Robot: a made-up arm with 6 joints.
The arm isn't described. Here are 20 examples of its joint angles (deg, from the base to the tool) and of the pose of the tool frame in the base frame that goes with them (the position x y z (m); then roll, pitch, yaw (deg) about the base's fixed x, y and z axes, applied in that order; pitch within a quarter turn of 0, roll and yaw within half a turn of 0).
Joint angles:
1: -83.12 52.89 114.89 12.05 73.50 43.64
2: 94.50 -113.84 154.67 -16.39 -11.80 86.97
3: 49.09 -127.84 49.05 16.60 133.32 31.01
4: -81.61 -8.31 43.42 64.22 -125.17 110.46
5: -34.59 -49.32 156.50 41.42 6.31 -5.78
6: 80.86 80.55 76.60 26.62 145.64 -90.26
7: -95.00 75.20 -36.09 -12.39 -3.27 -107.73
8: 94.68 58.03 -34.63 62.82 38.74 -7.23
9: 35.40 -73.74 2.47 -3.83 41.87 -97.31
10: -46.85 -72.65 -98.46 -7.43 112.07 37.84
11: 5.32 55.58 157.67 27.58 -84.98 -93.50
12: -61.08 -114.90 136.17 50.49 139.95 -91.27
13: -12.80 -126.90 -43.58 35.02 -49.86 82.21
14: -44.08 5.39 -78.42 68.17 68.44 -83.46
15: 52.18 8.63 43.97 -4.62 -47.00 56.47
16: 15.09 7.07 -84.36 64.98 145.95 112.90
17: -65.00 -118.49 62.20 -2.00 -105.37 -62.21
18: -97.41 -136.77 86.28 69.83 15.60 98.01
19: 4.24 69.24 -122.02 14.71 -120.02 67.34
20: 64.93 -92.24 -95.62 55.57 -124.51 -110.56
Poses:
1: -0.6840 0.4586 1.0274 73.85 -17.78 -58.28
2: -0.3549 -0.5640 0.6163 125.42 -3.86 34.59
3: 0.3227 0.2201 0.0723 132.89 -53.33 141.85
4: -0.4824 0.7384 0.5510 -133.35 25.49 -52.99
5: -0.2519 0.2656 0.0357 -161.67 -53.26 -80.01
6: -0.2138 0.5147 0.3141 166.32 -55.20 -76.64
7: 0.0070 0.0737 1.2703 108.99 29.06 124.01
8: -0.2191 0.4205 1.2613 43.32 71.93 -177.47
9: -0.4691 0.5755 0.7041 -47.20 44.47 -19.45
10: 0.1260 0.4309 0.0739 -136.99 -37.53 -105.84
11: -0.2284 0.4497 0.5815 -153.23 -27.01 -95.89
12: -0.1497 0.3610 0.5273 68.22 -58.73 -28.03
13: 0.6780 0.3248 0.7741 142.18 44.27 132.43
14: 0.1101 0.6358 0.4622 -28.19 -46.18 -91.51
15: -0.4210 0.4079 1.3671 28.81 22.23 -1.66
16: -0.5029 0.4601 1.1965 35.13 12.80 -21.60
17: 0.1410 -0.2101 0.9421 -67.31 51.97 103.61
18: 0.0180 0.3895 1.0827 -30.33 17.85 -9.41
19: -0.4448 0.4133 1.2750 -21.18 25.61 25.54
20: -0.4403 0.4237 0.7494 162.96 57.99 -111.78
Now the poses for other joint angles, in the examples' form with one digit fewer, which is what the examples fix.
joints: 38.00 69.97 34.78 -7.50 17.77 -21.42
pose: 0.489 0.614 1.203 152.6 47.6 161.5
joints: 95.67 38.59 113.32 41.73 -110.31 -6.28
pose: -0.311 0.378 1.274 91.1 25.9 -39.5
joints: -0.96 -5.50 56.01 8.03 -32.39 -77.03
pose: -0.177 -0.207 0.997 55.9 -17.0 103.7
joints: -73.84 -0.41 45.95 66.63 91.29 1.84
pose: 0.069 0.696 0.959 26.0 -8.2 -112.8
